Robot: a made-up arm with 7 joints. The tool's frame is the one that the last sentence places. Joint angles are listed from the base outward.
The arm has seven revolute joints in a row. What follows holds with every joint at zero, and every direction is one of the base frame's. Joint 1 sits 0.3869 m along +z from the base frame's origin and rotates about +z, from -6.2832 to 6.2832 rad. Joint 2 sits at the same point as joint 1 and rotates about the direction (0, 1, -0.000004), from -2.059 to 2.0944 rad. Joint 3 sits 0.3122 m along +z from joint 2 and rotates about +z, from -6.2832 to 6.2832 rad. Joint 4 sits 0.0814 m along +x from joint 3 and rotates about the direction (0, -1, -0.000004), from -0.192 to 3.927 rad. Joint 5 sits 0.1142 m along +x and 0.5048 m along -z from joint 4 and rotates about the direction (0, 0.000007, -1), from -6.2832 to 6.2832 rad. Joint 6 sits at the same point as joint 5 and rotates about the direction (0, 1, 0.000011), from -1.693 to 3.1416 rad. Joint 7 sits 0.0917 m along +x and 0.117 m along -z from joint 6 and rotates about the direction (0, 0.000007, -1), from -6.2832 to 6.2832 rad. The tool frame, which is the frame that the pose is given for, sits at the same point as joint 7; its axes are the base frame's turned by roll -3.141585, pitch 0 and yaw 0 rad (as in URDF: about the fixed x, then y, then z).
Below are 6 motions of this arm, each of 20 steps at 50 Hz.
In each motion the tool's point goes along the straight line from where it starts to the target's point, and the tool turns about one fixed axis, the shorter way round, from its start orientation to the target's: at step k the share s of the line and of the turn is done. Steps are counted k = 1, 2, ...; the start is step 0. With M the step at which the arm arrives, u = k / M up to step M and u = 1 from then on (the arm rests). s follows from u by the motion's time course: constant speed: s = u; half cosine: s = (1 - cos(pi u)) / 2; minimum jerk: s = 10 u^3 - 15 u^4 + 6 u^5.
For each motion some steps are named. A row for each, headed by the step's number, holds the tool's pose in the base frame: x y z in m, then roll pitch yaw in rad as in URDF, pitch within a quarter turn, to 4 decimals.
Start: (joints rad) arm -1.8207 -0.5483 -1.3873 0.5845 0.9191 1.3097 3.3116
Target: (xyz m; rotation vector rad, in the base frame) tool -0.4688 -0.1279 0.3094 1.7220 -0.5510 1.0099
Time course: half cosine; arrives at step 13
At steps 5, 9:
5: -0.4873 -0.1126 0.3162 1.7519 -0.9162 0.1496
9: -0.4747 -0.1230 0.3116 1.7873 -0.9631 0.1727

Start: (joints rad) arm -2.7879 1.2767 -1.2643 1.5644 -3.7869 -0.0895 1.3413
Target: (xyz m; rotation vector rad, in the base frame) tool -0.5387 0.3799 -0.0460 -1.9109 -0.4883 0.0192
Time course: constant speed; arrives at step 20
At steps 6, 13, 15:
6: -0.5699 0.4713 0.2249 -1.9512 0.5866 0.1278
13: -0.5543 0.4256 0.0895 -1.9435 0.1842 0.2443
15: -0.5498 0.4125 0.0508 -1.9500 0.0693 0.2754

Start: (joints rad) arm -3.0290 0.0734 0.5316 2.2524 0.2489 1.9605 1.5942
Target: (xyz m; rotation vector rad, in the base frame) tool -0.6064 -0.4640 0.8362 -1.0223 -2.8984 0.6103
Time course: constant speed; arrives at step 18
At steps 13, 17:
13: -0.5602 -0.4311 0.8790 -2.8015 0.1563 2.4470
17: -0.5972 -0.4574 0.8448 -2.7740 0.1272 2.4784

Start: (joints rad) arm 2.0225 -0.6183 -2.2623 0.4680 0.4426 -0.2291 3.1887
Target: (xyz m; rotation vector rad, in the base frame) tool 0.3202 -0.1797 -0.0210 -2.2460 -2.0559 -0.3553
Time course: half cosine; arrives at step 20
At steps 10, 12, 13, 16, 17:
10: 0.3885 -0.1147 0.0209 2.8475 -0.1274 1.8819
12: 0.3674 -0.1348 0.0079 2.9023 -0.1645 1.7647
13: 0.3575 -0.1442 0.0019 2.9295 -0.1796 1.7089
16: 0.3332 -0.1673 -0.0130 2.9998 -0.2101 1.5698
17: 0.3276 -0.1726 -0.0164 3.0166 -0.2157 1.5373

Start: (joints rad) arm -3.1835 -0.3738 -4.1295 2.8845 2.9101 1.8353 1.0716
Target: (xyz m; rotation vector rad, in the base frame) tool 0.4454 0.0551 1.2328 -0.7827 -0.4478 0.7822
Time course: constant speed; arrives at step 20
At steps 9, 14, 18, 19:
9: 0.3948 0.0330 1.2347 -1.1947 -0.0413 0.5512
14: 0.4178 0.0430 1.2338 -1.0478 -0.0448 0.6992
18: 0.4362 0.0511 1.2331 -0.9316 -0.0632 0.8164
19: 0.4408 0.0531 1.2330 -0.9030 -0.0699 0.8453

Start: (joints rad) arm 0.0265 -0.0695 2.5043 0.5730 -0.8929 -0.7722 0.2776
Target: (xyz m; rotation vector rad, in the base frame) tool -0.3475 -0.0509 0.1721 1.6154 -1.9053 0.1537
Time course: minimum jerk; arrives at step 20
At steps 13, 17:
13: -0.3846 0.0117 0.2105 2.7084 -0.6716 -1.8396
17: -0.3517 -0.0438 0.1764 2.7711 -0.5660 -1.6548

